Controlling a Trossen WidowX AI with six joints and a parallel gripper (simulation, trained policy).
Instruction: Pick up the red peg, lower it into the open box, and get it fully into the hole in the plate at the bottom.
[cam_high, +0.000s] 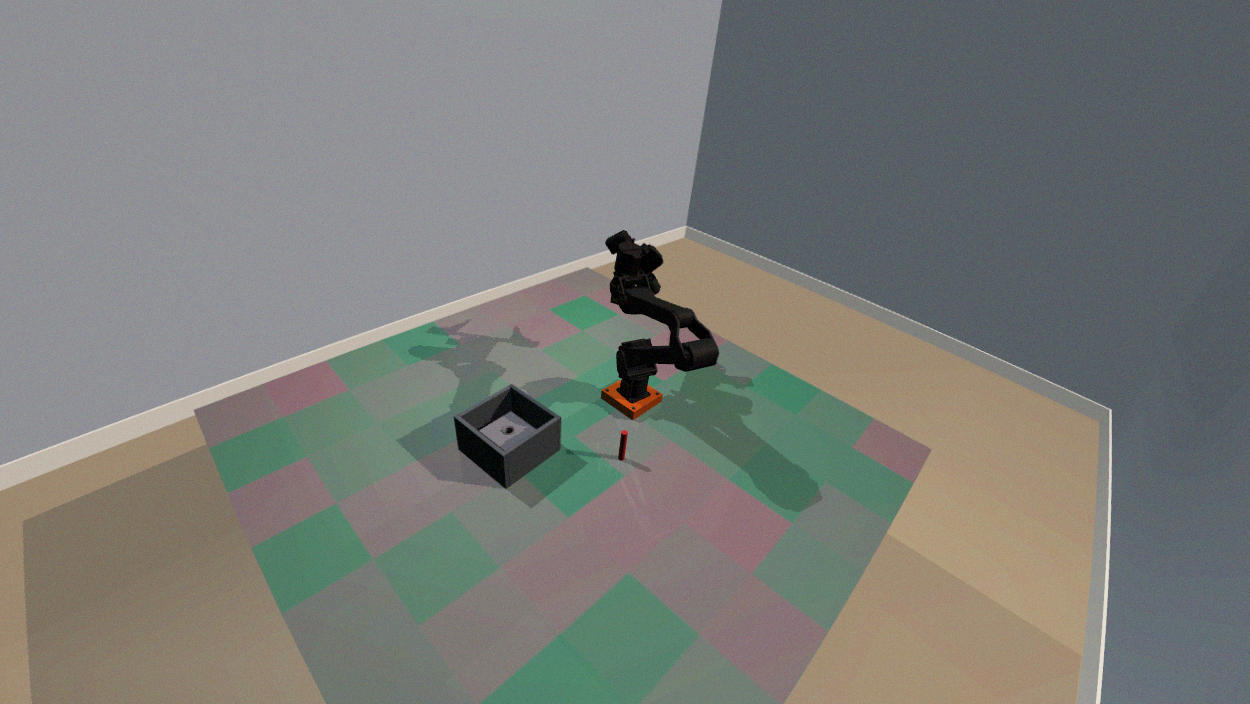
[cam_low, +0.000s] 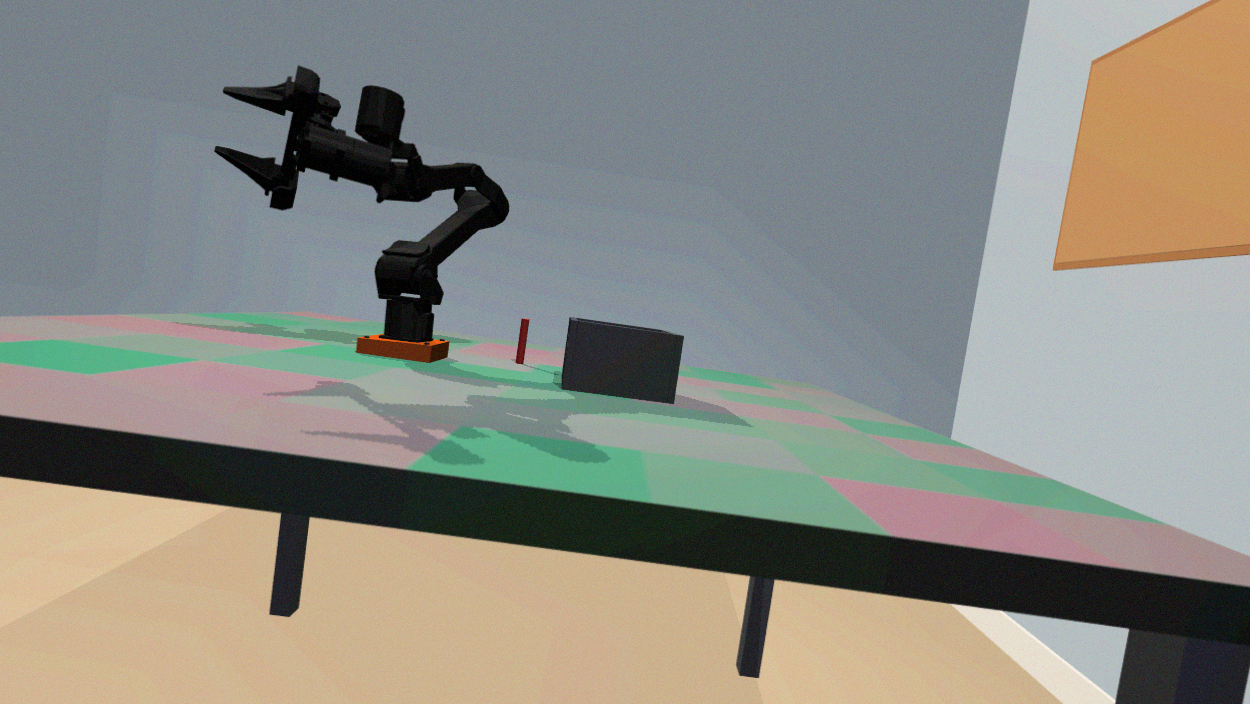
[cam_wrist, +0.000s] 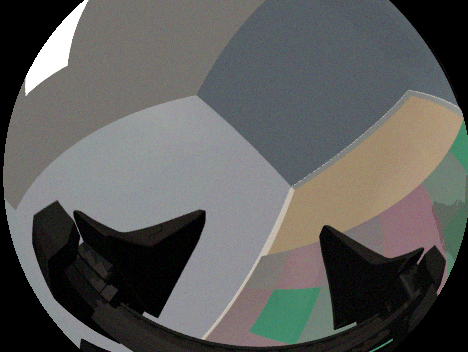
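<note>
The red peg lies 37 cm to the left of my gripper tip, 33 cm ahead of it and 25 cm below it. Also, from my gripper tip: grey plate (52 cm ahead, 24 cm below, 21 cm to the left); then dark box (52 cm ahead, 26 cm below, 21 cm to the left).
</note>
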